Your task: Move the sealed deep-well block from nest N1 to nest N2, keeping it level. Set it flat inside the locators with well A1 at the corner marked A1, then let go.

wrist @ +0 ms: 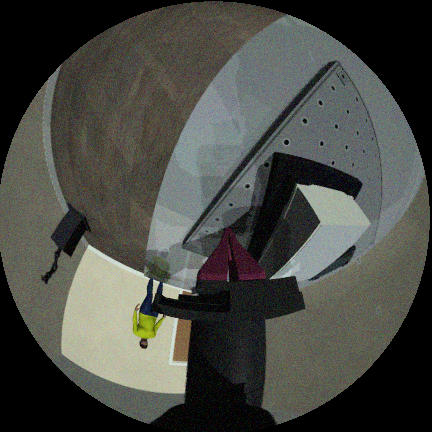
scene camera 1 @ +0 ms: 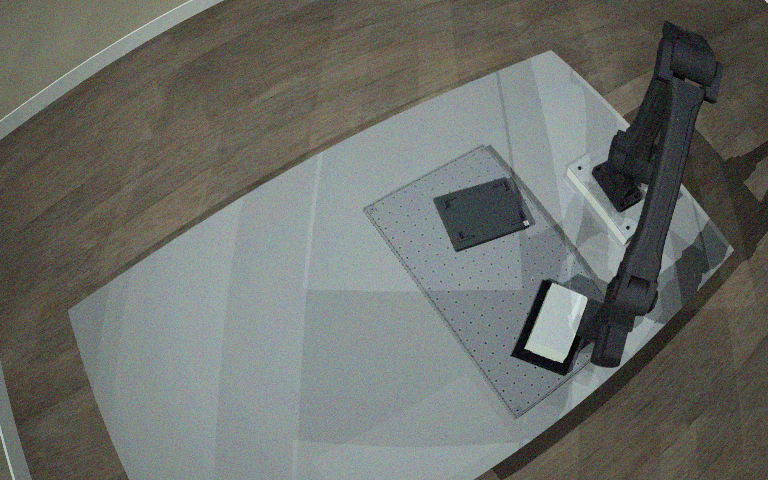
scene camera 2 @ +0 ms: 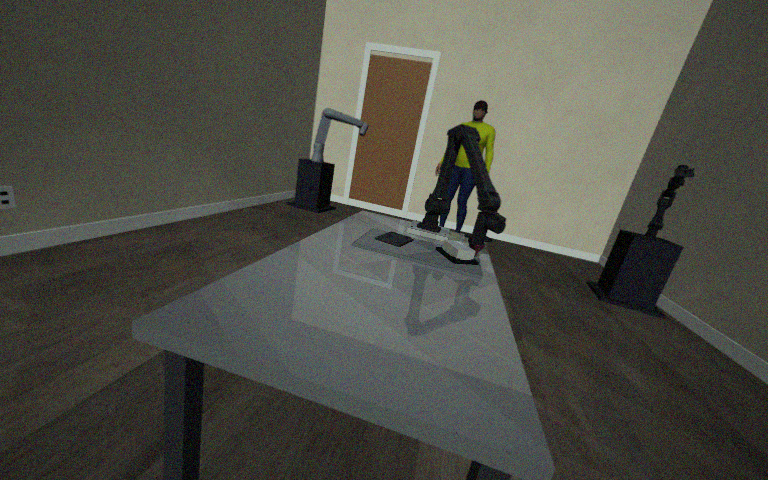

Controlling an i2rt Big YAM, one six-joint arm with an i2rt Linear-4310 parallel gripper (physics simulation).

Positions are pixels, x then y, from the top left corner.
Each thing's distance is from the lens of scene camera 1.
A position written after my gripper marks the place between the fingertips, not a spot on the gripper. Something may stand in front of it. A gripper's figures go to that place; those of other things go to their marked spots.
my gripper (scene camera 1: 593,338): 110 cm
perforated grey plate (scene camera 1: 486,292): 109 cm
deep-well block (scene camera 1: 554,330): 103 cm
